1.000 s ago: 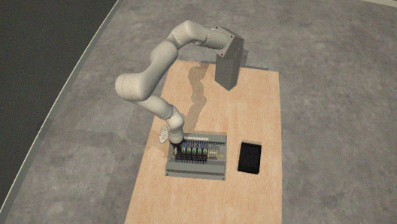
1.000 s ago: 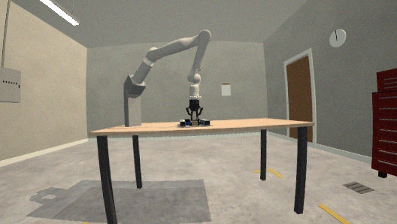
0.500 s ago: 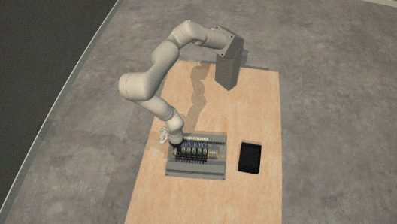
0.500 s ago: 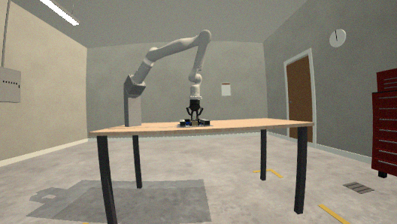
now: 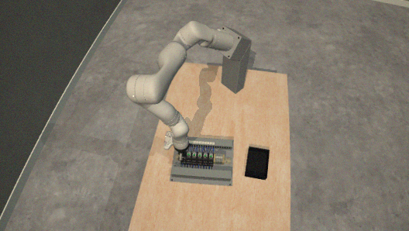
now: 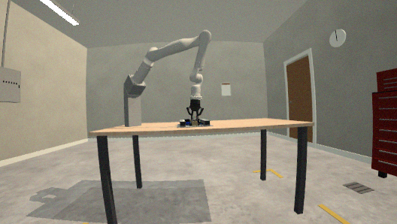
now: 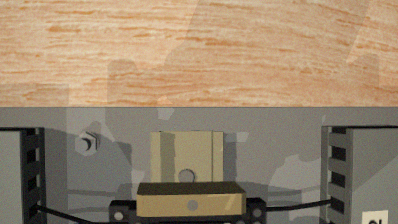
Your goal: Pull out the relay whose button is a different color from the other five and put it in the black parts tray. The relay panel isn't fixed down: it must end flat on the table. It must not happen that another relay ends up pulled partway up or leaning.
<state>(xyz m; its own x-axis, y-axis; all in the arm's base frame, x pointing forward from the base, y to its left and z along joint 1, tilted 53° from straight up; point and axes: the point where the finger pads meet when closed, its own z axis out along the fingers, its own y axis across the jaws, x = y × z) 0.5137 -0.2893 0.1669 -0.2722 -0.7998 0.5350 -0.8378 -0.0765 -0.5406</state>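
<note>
The relay lies 10 mm below my hand. Also, from my hand: grey relay panel 30 mm ahead, 100 mm to the left, 40 mm below; then black parts tray 130 mm ahead, 370 mm to the left, 40 mm below.
</note>
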